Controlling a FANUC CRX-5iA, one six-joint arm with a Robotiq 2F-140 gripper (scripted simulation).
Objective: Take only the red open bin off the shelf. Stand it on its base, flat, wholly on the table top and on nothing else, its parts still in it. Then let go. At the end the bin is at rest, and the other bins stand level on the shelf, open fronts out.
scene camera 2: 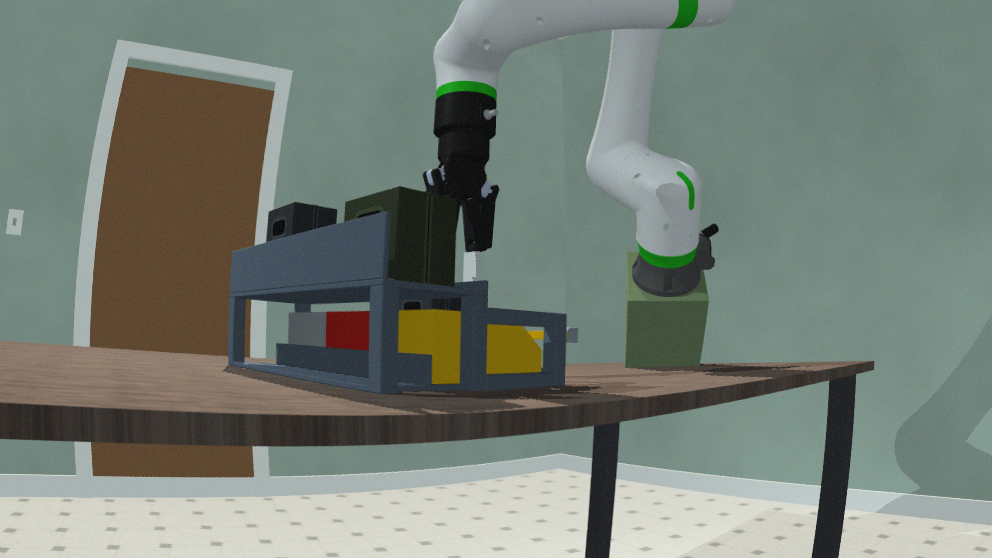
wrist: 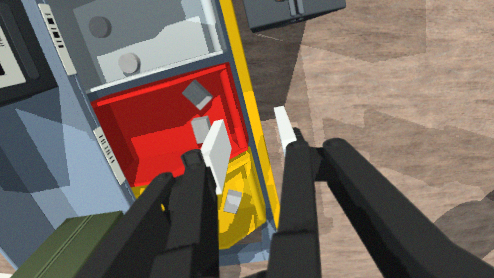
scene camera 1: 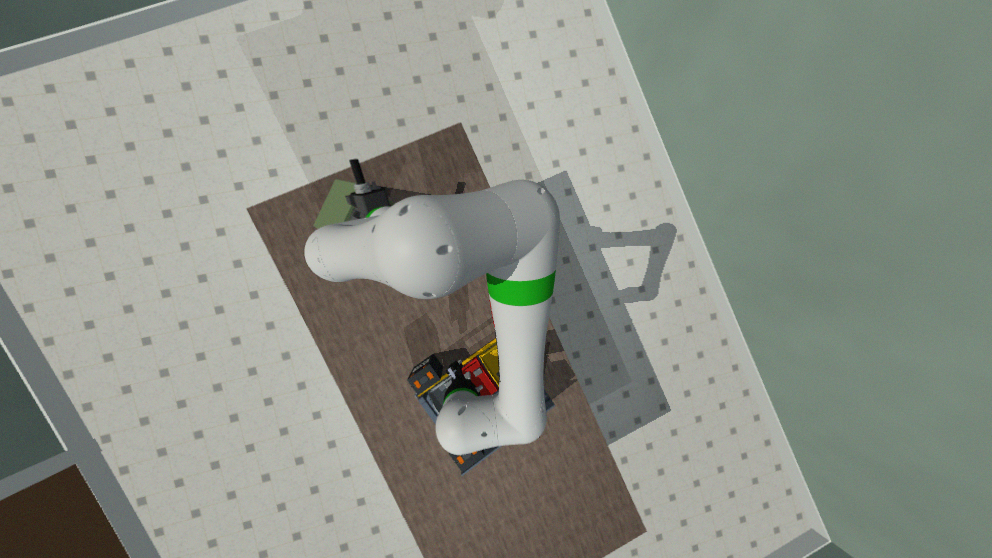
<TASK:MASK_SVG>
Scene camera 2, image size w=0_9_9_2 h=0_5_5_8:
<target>my gripper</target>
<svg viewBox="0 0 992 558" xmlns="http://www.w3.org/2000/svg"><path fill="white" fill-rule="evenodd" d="M448 132L439 138L438 160L440 164L438 168L424 172L423 179L427 192L458 200L456 230L460 206L462 206L466 253L464 253L463 282L481 281L481 252L492 247L495 202L499 193L498 185L492 186L487 181L485 165L489 161L490 140L486 135L478 132Z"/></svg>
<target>red bin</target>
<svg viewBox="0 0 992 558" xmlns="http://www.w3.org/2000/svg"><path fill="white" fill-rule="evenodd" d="M326 312L326 347L369 350L369 311Z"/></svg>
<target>grey bin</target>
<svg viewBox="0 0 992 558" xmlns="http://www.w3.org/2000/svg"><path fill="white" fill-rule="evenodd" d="M289 312L288 344L326 347L326 312Z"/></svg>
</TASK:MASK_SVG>
